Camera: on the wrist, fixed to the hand. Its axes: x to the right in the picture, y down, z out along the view.
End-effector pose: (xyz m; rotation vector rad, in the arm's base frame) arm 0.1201 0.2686 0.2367 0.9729 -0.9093 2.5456
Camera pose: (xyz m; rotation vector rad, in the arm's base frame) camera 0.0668 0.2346 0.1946 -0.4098 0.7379 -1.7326
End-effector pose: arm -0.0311 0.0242 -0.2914 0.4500 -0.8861 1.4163
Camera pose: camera -0.0910 0.0628 -0.3178 -0.2492 1.2102 -2.8544
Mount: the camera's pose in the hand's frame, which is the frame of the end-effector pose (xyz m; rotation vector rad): 0.0102 0.0693 -0.0295 0.3752 -0.2790 1.4332
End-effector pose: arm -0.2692 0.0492 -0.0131 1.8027 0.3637 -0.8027
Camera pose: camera -0.2104 0.0489 0.0350 1.6931 -1.2252 -0.0440
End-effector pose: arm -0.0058 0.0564 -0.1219 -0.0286 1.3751 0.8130
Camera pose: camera -0.0675 0.0985 -0.1079 1.4414 1.1175 1.5951
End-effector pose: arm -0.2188 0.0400 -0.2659 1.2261 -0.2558 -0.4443
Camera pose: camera -0.1842 0.0788 -0.2105 1.0345 -1.3735 0.7199
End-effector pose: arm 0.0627 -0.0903 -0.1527 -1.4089 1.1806 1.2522
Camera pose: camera -0.0009 -0.1310 -0.1615 0.1002 2.1428 1.8574
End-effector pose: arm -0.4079 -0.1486 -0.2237 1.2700 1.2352 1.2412
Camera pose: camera -0.4344 -0.1426 -0.1527 -2.6513 -0.1780 -1.6330
